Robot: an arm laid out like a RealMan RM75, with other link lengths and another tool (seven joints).
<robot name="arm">
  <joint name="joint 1" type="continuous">
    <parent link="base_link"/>
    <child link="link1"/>
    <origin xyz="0 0 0.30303" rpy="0 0 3.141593"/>
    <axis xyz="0 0 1"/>
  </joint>
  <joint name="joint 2" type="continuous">
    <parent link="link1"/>
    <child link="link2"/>
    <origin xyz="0 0 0" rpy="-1.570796 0 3.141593"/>
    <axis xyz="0 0 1"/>
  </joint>
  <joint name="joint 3" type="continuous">
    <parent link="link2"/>
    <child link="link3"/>
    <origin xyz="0 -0.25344 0" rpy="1.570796 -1.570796 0"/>
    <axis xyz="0 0 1"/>
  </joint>
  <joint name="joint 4" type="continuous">
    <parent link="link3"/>
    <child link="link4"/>
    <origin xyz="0 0 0" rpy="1.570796 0 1.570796"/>
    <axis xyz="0 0 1"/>
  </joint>
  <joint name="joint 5" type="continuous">
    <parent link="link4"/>
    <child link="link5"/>
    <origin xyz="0 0.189 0" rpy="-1.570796 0 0"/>
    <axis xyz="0 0 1"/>
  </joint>
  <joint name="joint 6" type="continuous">
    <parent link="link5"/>
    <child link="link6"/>
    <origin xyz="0 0 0" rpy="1.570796 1.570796 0"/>
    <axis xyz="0 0 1"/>
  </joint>
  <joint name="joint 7" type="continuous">
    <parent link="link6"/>
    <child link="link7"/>
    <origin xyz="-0.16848 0 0" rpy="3.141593 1.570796 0"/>
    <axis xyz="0 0 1"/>
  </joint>
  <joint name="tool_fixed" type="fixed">
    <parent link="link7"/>
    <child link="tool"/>
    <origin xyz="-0.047 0.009 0.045" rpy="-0.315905 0 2.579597"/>
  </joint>
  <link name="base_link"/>
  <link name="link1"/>
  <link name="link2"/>
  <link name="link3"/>
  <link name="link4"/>
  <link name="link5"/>
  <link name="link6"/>
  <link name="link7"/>
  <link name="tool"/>
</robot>
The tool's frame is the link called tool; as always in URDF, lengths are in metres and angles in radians. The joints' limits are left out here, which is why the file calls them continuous.
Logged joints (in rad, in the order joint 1, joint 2, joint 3, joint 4, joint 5, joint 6, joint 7), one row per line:
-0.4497 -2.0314 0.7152 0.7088 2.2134 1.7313 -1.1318
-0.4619 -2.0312 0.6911 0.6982 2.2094 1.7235 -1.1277
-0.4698 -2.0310 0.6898 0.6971 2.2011 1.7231 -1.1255
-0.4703 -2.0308 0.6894 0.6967 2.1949 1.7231 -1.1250
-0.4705 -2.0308 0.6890 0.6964 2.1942 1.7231 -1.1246
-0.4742 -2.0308 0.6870 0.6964 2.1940 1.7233 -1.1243
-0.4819 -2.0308 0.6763 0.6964 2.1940 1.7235 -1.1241
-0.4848 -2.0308 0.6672 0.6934 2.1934 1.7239 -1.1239
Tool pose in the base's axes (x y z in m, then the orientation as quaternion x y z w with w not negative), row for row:
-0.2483 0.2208 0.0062 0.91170 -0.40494 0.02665 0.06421
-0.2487 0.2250 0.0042 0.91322 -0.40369 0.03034 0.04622
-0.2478 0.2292 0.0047 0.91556 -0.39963 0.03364 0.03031
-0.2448 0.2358 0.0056 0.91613 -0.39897 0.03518 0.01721
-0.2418 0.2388 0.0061 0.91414 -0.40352 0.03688 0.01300
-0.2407 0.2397 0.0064 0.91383 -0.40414 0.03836 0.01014
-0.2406 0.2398 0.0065 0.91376 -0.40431 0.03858 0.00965
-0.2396 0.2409 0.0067 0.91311 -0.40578 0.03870 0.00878
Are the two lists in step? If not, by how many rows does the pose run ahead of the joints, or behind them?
The pose runs 2 rows behind the joints: the pose in row i belongs to the joints in row i - 2.
